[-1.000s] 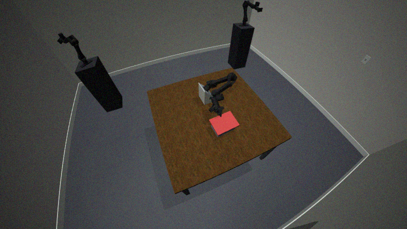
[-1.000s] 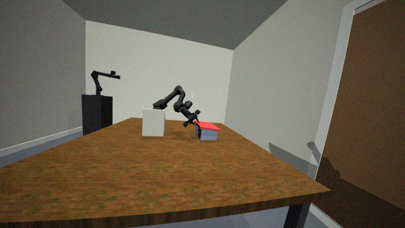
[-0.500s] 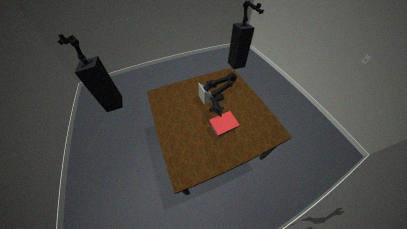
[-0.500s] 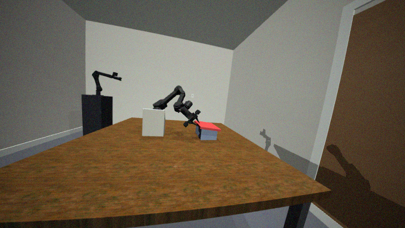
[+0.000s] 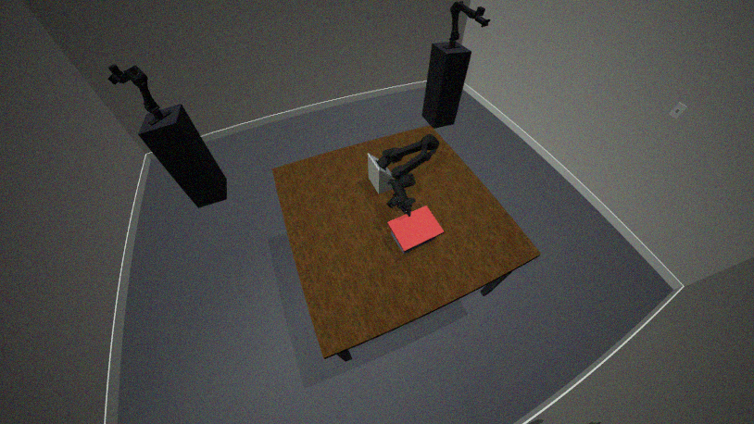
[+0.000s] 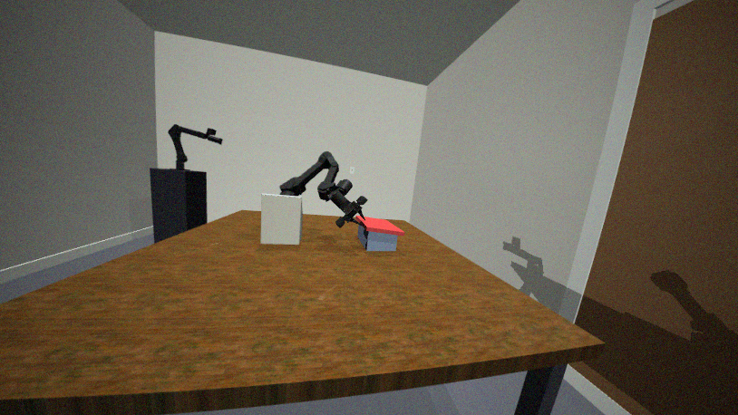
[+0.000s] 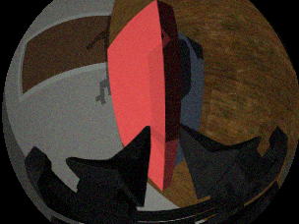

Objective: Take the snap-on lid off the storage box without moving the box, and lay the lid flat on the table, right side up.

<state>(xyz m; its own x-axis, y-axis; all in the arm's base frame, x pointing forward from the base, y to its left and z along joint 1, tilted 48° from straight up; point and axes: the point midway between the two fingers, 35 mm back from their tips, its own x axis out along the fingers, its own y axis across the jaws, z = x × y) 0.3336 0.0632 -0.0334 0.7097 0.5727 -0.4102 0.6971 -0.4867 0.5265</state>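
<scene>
Now: gripper tip 8 cm short of the lid and 1 cm to the right of it. Round my gripper tip: storage box 7 cm ahead, 1 cm to the left, 6 cm below.
</scene>
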